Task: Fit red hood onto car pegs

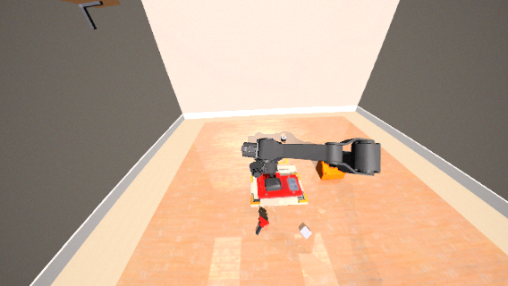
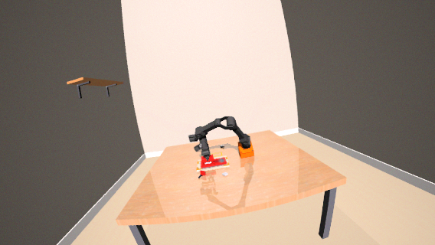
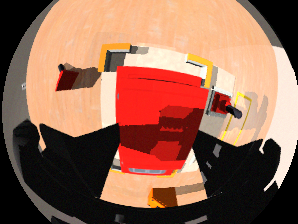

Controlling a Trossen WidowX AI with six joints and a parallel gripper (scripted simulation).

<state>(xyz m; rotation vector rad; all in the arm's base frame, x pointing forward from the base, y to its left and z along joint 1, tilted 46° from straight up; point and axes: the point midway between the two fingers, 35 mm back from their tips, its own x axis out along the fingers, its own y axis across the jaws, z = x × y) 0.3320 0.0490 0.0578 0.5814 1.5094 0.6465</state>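
The cream jig lies 30 mm behind my gripper tip, 10 mm to the right of it and 40 mm below it. From my gripper tip the other things lie so: white block: 110 mm behind, 200 mm to the left, 50 mm below; red hood: 10 mm above.
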